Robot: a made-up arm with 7 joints. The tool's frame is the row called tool. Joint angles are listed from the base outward.
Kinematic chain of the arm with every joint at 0, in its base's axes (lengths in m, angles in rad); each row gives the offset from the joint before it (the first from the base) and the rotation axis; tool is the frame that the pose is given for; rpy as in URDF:
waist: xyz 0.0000 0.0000 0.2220 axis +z
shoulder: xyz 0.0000 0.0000 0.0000 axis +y
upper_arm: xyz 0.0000 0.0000 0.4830 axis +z
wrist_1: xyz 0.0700 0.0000 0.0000 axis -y
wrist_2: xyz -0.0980 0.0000 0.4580 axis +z
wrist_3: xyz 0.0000 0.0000 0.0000 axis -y
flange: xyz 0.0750 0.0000 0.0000 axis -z
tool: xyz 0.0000 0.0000 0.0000 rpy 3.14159 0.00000 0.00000
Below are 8 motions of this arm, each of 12 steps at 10 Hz.
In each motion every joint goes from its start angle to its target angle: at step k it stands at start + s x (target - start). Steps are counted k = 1, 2, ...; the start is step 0. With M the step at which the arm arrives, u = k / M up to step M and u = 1 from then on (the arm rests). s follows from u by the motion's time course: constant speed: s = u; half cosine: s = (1 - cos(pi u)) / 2; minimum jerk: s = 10 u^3 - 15 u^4 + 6 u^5.
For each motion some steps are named. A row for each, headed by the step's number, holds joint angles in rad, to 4 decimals.
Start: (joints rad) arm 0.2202 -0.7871 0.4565 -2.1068 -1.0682 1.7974 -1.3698
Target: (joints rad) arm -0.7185 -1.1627 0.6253 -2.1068 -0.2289 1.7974 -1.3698
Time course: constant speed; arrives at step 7
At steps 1, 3, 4, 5, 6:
1: 0.0861 -0.8408 0.4806 -2.1068 -0.9483 1.7974 -1.3698
3: -0.1821 -0.9481 0.5288 -2.1068 -0.7085 1.7974 -1.3698
4: -0.3162 -1.0017 0.5530 -2.1068 -0.5886 1.7974 -1.3698
5: -0.4503 -1.0554 0.5771 -2.1068 -0.4687 1.7974 -1.3698
6: -0.5844 -1.1090 0.6012 -2.1068 -0.3488 1.7974 -1.3698

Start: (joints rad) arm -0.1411 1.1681 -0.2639 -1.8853 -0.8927 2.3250 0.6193
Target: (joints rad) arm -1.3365 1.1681 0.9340 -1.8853 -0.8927 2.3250 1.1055
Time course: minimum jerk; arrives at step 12
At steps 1, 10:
1: -0.1472 1.1681 -0.2578 -1.8853 -0.8927 2.3250 0.6218
10: -1.2941 1.1681 0.8915 -1.8853 -0.8927 2.3250 1.0882

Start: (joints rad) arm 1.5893 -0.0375 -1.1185 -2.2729 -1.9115 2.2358 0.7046
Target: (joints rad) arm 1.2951 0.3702 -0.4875 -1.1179 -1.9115 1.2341 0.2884
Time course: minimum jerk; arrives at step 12
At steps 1, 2, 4, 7, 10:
1: 1.5878 -0.0354 -1.1153 -2.2670 -1.9115 2.2307 0.7025
2: 1.5789 -0.0230 -1.0961 -2.2319 -1.9115 2.2002 0.6898
4: 1.5276 0.0481 -0.9861 -2.0305 -1.9115 2.0256 0.6172
7: 1.3971 0.2289 -0.7062 -1.5182 -1.9115 1.5813 0.4327
10: 1.3055 0.3557 -0.5099 -1.1589 -1.9115 1.2697 0.3032

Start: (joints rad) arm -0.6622 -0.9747 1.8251 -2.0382 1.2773 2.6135 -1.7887
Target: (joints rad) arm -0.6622 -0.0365 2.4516 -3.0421 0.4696 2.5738 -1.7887
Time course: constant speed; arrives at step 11
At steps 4, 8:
4: -0.6622 -0.6335 2.0529 -2.4033 0.9836 2.5991 -1.7887
8: -0.6622 -0.2924 2.2807 -2.7683 0.6899 2.5846 -1.7887

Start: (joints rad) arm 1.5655 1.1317 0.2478 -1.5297 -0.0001 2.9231 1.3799
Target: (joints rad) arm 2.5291 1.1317 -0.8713 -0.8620 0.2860 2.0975 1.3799
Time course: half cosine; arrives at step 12
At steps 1, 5, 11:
1: 1.5819 1.1317 0.2287 -1.5183 0.0048 2.9090 1.3799
5: 1.9226 1.1317 -0.1669 -1.2823 0.1059 2.6171 1.3799
11: 2.5127 1.1317 -0.8522 -0.8734 0.2811 2.1116 1.3799

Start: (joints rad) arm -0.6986 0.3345 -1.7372 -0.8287 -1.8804 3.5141 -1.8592
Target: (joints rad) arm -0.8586 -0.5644 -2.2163 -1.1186 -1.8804 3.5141 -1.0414
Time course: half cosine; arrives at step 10
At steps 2, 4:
2: -0.7139 0.2487 -1.7829 -0.8564 -1.8804 3.5141 -1.7811
4: -0.7539 0.0239 -1.9027 -0.9289 -1.8804 3.5141 -1.5767

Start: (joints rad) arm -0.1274 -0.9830 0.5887 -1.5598 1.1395 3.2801 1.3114
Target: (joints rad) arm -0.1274 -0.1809 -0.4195 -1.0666 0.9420 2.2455 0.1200
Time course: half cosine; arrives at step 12
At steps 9, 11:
9: -0.1274 -0.2984 -0.2719 -1.1388 0.9709 2.3970 0.2945
11: -0.1274 -0.1946 -0.4023 -1.0750 0.9454 2.2631 0.1403

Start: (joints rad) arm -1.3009 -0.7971 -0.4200 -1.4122 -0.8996 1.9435 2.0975
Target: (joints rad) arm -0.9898 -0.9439 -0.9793 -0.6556 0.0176 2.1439 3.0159
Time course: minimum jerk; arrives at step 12
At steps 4, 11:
4: -1.2356 -0.8279 -0.5374 -1.2534 -0.7071 1.9856 2.2903
11: -0.9914 -0.9432 -0.9765 -0.6594 0.0129 2.1429 3.0112

